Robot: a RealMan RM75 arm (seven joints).
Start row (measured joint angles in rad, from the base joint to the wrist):
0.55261, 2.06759, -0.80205, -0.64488, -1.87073, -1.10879, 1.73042
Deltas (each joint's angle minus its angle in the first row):
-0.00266, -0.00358, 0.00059, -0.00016, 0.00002, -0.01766, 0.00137
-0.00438, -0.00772, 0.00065, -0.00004, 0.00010, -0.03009, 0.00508
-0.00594, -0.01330, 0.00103, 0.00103, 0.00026, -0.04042, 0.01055
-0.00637, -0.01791, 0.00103, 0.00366, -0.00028, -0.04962, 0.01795
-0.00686, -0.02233, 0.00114, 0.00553, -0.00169, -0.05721, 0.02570
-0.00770, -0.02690, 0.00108, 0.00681, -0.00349, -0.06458, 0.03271
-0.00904, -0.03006, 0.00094, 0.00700, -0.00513, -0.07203, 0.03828
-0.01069, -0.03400, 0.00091, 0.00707, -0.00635, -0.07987, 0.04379
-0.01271, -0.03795, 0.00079, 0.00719, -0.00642, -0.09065, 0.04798
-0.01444, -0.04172, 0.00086, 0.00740, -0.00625, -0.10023, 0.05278
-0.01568, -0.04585, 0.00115, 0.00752, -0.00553, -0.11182, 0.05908
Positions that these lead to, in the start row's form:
0.54995, 2.06401, -0.80146, -0.64504, -1.87071, -1.12645, 1.73179
0.54823, 2.05987, -0.80140, -0.64492, -1.87063, -1.13888, 1.73550
0.54667, 2.05429, -0.80102, -0.64385, -1.87047, -1.14921, 1.74097
0.54624, 2.04968, -0.80102, -0.64122, -1.87101, -1.15841, 1.74837
0.54575, 2.04526, -0.80091, -0.63935, -1.87242, -1.16600, 1.75612
0.54491, 2.04069, -0.80097, -0.63807, -1.87422, -1.17337, 1.76313
0.54357, 2.03753, -0.80111, -0.63788, -1.87586, -1.18082, 1.76870
0.54192, 2.03359, -0.80114, -0.63781, -1.87708, -1.18866, 1.77421
0.53990, 2.02964, -0.80126, -0.63769, -1.87715, -1.19944, 1.77840
0.53817, 2.02587, -0.80119, -0.63748, -1.87698, -1.20902, 1.78320
0.53693, 2.02174, -0.80090, -0.63736, -1.87626, -1.22061, 1.78950

